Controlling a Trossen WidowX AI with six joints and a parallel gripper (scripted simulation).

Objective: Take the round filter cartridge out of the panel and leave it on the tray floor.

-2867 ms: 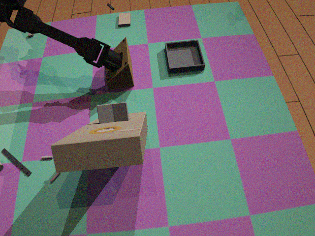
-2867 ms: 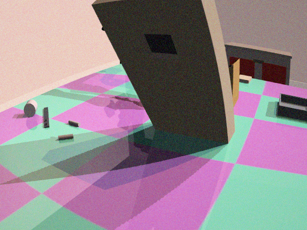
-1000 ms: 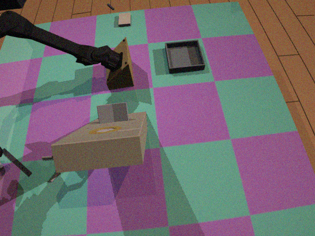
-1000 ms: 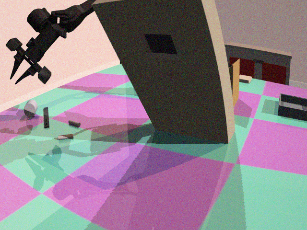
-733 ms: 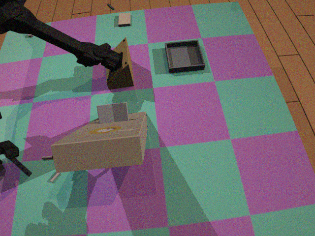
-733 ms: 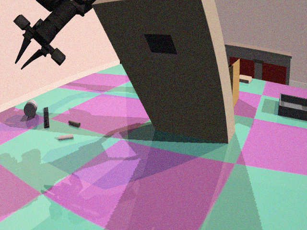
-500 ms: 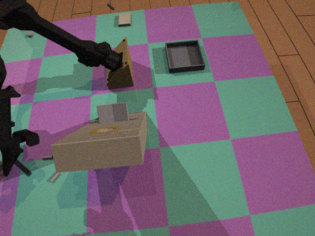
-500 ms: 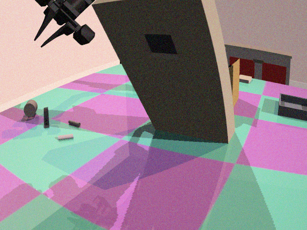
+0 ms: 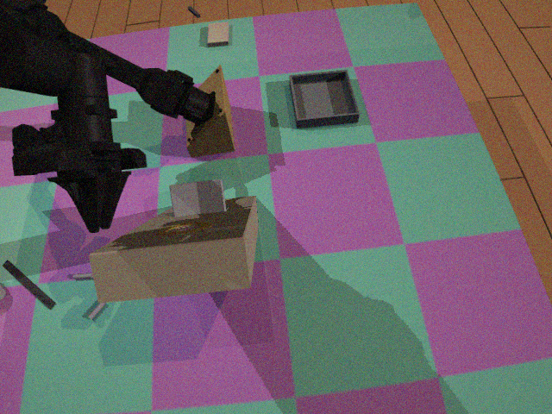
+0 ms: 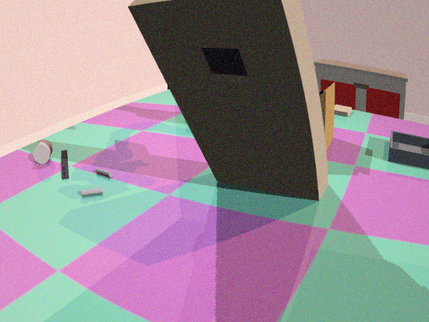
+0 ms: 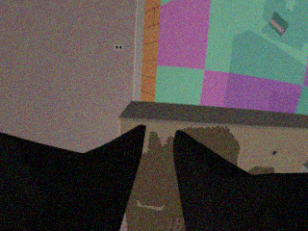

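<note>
The round filter cartridge lies 9 cm to the left of my gripper tip, 8 cm below it and 2 cm behind it. The rest, counted from my gripper tip: beige block: 76 cm behind, 31 cm below, 1 cm to the left; then tan service panel box: 15 cm below, 8 cm to the left, 6 cm behind; then dark grey tray: 49 cm behind, 31 cm to the left, 30 cm below.
</note>
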